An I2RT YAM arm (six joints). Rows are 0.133 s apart.
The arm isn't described. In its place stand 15 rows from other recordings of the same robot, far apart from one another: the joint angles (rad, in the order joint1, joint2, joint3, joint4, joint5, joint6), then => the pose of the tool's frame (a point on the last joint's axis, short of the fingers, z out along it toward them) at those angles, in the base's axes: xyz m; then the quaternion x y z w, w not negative.
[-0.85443, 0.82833, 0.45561, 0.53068, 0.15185, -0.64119] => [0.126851 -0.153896 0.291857 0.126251 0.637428 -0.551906 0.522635]
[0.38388, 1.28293, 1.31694, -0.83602, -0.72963, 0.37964] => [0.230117 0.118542 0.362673 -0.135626 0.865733 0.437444 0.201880]
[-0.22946, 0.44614, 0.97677, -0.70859, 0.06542, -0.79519] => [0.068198 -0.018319 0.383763 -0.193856 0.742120 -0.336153 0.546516]
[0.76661, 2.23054, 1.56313, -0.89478, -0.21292, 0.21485] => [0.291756 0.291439 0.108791 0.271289 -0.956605 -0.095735 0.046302]
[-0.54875, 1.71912, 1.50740, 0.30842, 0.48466, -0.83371] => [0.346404 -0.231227 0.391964 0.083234 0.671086 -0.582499 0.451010]
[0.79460, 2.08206, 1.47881, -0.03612, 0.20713, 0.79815] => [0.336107 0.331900 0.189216 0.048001 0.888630 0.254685 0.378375]
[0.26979, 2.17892, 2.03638, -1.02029, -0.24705, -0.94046] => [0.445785 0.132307 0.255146 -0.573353 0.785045 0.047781 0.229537]
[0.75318, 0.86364, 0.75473, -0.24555, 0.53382, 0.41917] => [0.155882 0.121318 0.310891 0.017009 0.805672 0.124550 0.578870]
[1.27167, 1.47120, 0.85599, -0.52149, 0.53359, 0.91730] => [0.097596 0.255038 0.188851 -0.110149 0.937247 0.066563 0.324043]
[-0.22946, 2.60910, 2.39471, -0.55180, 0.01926, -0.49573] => [0.563250 -0.132264 0.178040 -0.118401 0.912477 -0.147158 0.362921]
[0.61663, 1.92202, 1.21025, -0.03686, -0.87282, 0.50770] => [0.315871 0.257332 0.180851 -0.213883 0.820345 0.520876 0.099885]
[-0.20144, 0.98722, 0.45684, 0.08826, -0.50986, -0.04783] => [0.210399 -0.025232 0.216674 -0.071745 0.825574 0.147082 0.540044]
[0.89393, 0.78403, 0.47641, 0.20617, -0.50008, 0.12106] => [0.105345 0.158363 0.272264 -0.424613 0.603441 0.476122 0.478404]
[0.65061, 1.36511, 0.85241, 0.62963, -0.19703, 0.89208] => [0.248161 0.197651 0.316748 0.006697 0.665396 0.565224 0.487570]
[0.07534, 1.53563, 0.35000, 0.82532, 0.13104, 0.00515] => [0.260259 0.014980 0.134298 0.008436 0.821401 -0.030957 0.569448]
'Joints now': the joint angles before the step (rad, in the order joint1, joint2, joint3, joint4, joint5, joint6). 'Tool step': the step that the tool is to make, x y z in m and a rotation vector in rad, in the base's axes. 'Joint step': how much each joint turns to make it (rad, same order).
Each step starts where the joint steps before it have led.
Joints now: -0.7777, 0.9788, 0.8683, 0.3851, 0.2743, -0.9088
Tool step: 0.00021, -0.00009, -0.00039, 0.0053, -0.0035, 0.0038
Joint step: 0.0001, 0.0004, -0.0001, -0.0027, -0.0019, 0.0073
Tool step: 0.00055, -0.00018, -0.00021, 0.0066, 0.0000, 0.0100
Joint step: -0.0002, 0.0013, 0.0024, -0.0077, -0.0085, 0.0075
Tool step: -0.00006, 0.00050, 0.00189, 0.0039, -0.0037, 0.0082
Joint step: 0.0005, -0.0009, 0.0080, -0.0109, -0.0061, 0.0075
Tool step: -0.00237, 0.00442, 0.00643, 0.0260, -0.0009, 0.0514
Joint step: -0.0004, -0.0180, 0.0289, -0.0720, -0.0454, 0.0323
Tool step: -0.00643, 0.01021, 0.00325, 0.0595, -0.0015, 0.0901
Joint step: 0.0000, -0.0464, 0.0181, -0.1159, -0.0790, 0.0623
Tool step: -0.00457, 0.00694, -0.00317, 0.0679, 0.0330, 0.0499
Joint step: 0.0007, -0.0323, 0.0097, -0.1167, -0.0449, 0.0325
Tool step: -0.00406, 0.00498, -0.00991, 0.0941, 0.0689, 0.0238
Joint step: -0.0006, -0.0244, 0.0047, -0.1457, -0.0234, 0.0201
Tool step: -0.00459, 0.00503, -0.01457, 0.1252, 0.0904, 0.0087
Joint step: -0.0001, -0.0181, 0.0044, -0.1762, -0.0109, 0.0250
